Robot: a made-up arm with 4 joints.
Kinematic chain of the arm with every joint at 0, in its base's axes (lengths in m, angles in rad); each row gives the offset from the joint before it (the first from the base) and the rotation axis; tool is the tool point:
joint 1: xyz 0 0 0.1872 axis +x
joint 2: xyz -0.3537 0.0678 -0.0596 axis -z
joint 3: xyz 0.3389 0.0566 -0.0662 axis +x
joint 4: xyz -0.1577 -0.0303 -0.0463 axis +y
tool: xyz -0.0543 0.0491 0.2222
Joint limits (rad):
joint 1: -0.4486..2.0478
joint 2: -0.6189..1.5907
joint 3: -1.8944..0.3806
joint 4: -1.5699..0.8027
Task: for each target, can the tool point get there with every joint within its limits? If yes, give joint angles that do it. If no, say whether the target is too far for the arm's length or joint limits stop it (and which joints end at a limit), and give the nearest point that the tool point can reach.
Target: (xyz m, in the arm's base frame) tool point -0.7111 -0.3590 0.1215
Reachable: no: joint limits stop it (at a limit: joint 2, joint 3, joint 4) | nearest point -0.3403 -0.2326 0.1446 | short by 0.392 m
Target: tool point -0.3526 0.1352 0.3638
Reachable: yes | joints 1.8120 0.7441 -0.4751 -1.3206
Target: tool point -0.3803 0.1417 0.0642
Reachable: yes | joints 0.1695 0.4558 -1.5480 -1.2284
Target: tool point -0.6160 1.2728 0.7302
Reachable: no: too far | nearest point -0.2906 0.3952 0.3558 | short by 1.008 m
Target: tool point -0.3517 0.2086 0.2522
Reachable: yes | joints 1.0995 0.6074 -0.1567 -1.2510
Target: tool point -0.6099 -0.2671 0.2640
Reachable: no: joint limits stop it (at a limit: joint 2, joint 3) | nearest point -0.3426 -0.2167 0.2495 | short by 0.272 m
